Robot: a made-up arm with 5 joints.
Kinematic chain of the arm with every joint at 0, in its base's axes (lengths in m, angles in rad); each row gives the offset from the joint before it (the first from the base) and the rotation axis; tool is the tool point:
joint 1: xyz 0 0 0.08 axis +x
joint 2: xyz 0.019 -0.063 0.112 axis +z
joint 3: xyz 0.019 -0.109 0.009 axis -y
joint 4: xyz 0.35 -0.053 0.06 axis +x
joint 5: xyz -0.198 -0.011 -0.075 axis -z
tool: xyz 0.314 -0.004 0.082
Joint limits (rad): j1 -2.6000..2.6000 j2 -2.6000..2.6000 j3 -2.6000..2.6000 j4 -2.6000..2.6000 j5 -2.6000..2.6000
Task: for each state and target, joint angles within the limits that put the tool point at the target. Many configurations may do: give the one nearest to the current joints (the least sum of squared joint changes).
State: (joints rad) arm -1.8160 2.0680 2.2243 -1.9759 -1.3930
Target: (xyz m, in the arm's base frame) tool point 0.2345 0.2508 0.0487
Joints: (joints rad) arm -1.2378 1.5460 2.2149 -1.7904 -2.1330
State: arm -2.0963 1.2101 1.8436 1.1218 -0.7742
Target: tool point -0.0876 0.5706 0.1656
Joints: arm -2.1339 0.9472 1.8654 1.1661 -0.6742
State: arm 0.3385 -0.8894 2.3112 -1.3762 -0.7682
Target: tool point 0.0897 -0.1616 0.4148
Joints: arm 0.2433 -0.8175 2.1263 -0.8477 -1.4757
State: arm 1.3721 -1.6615 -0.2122 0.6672 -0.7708
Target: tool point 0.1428 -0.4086 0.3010
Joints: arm 0.5666 -1.2876 0.2628 0.6024 -1.2986
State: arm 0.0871 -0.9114 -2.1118 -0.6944 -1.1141
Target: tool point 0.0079 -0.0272 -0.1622
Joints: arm -0.1185 -0.9355 -1.6846 -0.4962 -0.8110
